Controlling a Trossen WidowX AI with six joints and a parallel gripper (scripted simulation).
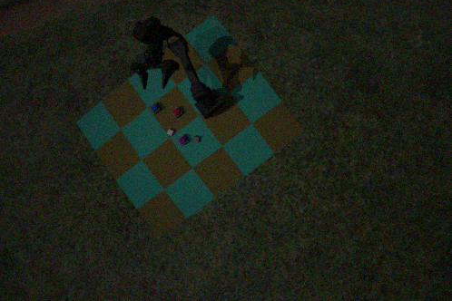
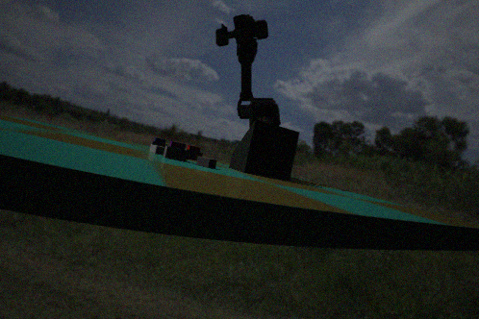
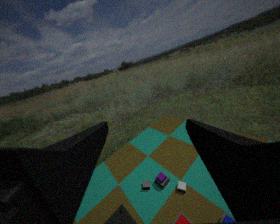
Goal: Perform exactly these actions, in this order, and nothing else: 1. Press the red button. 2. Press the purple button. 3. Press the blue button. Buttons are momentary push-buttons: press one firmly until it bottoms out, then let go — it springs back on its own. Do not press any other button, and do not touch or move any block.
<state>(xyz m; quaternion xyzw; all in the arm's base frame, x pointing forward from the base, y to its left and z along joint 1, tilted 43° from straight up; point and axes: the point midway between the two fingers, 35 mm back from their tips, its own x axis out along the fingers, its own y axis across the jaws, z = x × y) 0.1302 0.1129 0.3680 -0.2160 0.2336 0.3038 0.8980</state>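
My gripper tip is now 4 cm short of the red button, 3 cm to the right of it and 43 cm above it. Round my gripper tip: blue button 12 cm ahead, 8 cm to the right, 43 cm below; then white block 15 cm ahead, 8 cm to the left, 45 cm below; then purple button 13 cm ahead, 17 cm to the left, 43 cm below.
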